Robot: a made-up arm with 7 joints.
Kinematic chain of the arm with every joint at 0, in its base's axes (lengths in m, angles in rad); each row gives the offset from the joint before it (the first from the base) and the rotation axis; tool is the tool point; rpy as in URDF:
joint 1: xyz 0 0 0.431 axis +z
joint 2: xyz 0 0 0 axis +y
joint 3: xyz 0 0 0.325 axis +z
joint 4: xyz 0.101 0 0 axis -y
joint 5: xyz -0.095 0 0.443 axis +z
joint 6: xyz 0 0 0 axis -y
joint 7: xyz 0.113 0 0 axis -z
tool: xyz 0 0 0 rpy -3.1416 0 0
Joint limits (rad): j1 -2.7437..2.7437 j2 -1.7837..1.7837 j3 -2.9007..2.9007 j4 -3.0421..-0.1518 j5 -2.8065..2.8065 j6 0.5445..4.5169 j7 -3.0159..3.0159
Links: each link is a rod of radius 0.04 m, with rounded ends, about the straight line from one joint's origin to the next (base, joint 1, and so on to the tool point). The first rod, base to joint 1, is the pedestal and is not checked.
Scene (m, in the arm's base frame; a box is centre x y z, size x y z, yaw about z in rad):
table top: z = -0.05
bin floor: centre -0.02 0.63 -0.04 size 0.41 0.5 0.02 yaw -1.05
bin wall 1: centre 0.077 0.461 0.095 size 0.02 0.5 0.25 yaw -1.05
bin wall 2: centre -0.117 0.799 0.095 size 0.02 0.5 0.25 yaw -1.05
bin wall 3: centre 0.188 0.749 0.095 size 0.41 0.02 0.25 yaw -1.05
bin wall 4: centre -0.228 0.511 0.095 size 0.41 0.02 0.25 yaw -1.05
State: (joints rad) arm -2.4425 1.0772 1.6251 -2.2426 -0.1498 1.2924 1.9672
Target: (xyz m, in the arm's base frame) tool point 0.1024 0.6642 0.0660
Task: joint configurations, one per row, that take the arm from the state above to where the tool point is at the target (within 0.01 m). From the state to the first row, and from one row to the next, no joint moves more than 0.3 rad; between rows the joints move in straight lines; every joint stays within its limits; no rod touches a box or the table.
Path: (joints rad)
1: -2.2774 0.8246 1.8313 -2.1930 -0.1503 1.3191 1.9672
2: -2.1123 0.5720 2.0376 -2.1434 -0.1508 1.3458 1.9672
3: -1.9472 0.3194 2.2438 -2.0938 -0.1512 1.3724 1.9672
4: -1.7822 0.0668 2.4500 -2.0442 -0.1517 1.3991 1.9672
5: -1.6171 -0.1859 2.6562 -1.9946 -0.1522 1.4258 1.9672
6: -1.4520 -0.4385 2.8625 -1.9450 -0.1527 1.4525 1.9672
7: -1.4636 -0.6407 2.8752 -1.8444 -0.1531 1.4993 1.9672
8: -1.4753 -0.8429 2.8880 -1.7439 -0.1535 1.5461 1.9672
9: -1.4869 -1.0451 2.9007 -1.6433 -0.1539 1.5929 1.9672

